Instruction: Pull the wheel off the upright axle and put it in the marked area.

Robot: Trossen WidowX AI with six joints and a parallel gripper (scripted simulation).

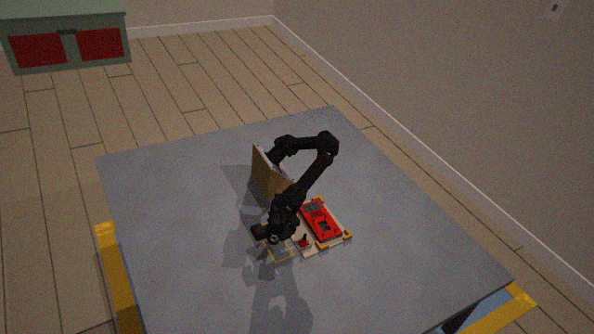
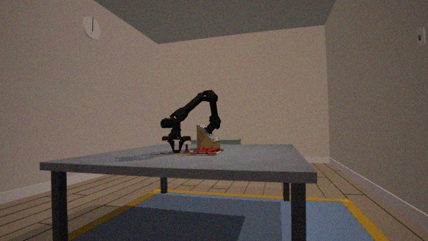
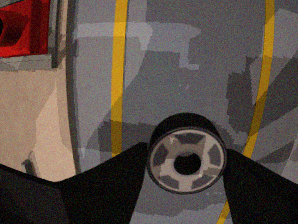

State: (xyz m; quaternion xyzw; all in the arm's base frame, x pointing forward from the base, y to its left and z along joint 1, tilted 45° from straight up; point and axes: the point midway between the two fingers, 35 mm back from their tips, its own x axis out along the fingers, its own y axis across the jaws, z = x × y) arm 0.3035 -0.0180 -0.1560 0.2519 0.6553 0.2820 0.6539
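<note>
The black wheel lies right at my gripper tip. Also, from my gripper tip: base board 190 mm to the left.
</note>
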